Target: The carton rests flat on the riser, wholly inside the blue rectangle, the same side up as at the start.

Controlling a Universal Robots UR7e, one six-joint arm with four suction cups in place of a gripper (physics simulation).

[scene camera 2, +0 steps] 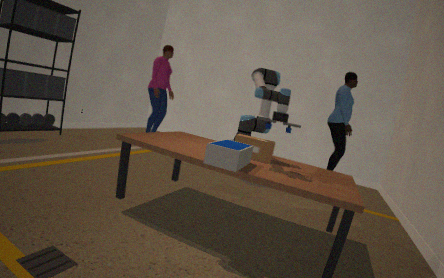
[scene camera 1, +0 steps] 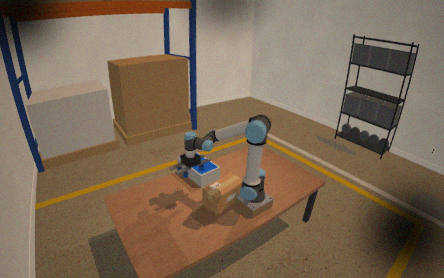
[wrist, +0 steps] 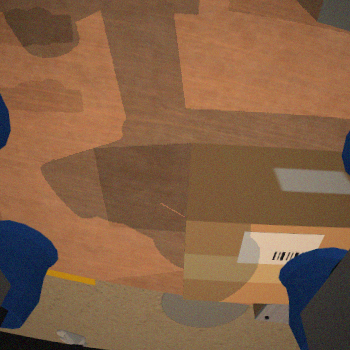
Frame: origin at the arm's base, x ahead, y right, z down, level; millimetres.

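Seen in the pictures: hand, its tool point: (scene camera 2: 278, 130) (scene camera 1: 190, 170) (wrist: 169, 207).
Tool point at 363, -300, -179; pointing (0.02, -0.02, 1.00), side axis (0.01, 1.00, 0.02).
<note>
Pixels of each thing's middle, then the offset from my tool point to it, as dx, dy, dz. Level surfaces: height alone.
- brown carton, middle of its body: (wrist: 297, 224) (scene camera 1: 224, 192) (scene camera 2: 254, 147) -179, +163, +180
- riser, middle of its body: (scene camera 2: 230, 153) (scene camera 1: 198, 168) +232, +240, +195
- blue rectangle, middle of its body: (scene camera 2: 232, 144) (scene camera 1: 197, 162) +232, +240, +135
- wooden table, height of its surface: dz +255
The brown carton (scene camera 1: 220, 195) (scene camera 2: 263, 149) (wrist: 225, 185) sits on the table beside the robot's base. Its top bears a tape strip and a white barcode label; a pale label is on one side. The riser (scene camera 1: 206, 178) (scene camera 2: 227, 158) is a whitish box whose top carries the blue rectangle (scene camera 1: 206, 165) (scene camera 2: 232, 145); a grey corner of the riser (wrist: 337, 14) shows at the wrist view's top right. No carton is on the riser. My gripper (scene camera 1: 193, 168) (scene camera 2: 278, 127) (wrist: 172, 205) is open, its blue cups bare, hanging above the table, apart from the carton. The carton fills the wrist view's lower right.
The robot's base (scene camera 1: 256, 205) stands close behind the carton on the wooden table (scene camera 1: 142, 220) (scene camera 2: 165, 145). Two people (scene camera 2: 160, 75) (scene camera 2: 342, 105) stand beyond the table. A shelf rack (scene camera 1: 348, 85) and large boxes (scene camera 1: 150, 100) (scene camera 1: 70, 122) stand further away.
</note>
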